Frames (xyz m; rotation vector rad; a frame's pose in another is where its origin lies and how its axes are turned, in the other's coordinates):
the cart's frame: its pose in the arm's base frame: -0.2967 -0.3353 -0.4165 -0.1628 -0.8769 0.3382
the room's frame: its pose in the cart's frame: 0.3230 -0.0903 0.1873 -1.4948 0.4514 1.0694
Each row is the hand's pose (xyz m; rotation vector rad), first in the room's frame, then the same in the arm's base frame.
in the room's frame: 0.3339 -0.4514 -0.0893 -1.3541 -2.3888 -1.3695
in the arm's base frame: 0.0872 0.0069 0.3143 0.0210 2.1731 -0.9910
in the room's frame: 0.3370 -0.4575 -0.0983 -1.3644 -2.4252 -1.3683
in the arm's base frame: 0.0942 0.0047 0.3229 -0.0157 2.1523 -0.9928
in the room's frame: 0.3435 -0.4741 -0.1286 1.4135 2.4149 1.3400
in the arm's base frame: 0.1144 -0.0064 0.3494 -0.0757 2.0887 -0.9533
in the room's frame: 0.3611 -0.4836 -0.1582 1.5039 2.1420 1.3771
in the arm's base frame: 0.1441 -0.0155 0.3670 -0.1441 2.0313 -0.7162
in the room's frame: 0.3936 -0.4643 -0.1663 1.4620 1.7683 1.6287
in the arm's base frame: 0.1770 -0.0167 0.3466 -0.2671 2.1113 -0.3426
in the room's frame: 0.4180 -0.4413 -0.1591 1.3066 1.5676 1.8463
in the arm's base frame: 0.1952 -0.0121 0.3180 -0.3914 2.2359 -0.1184
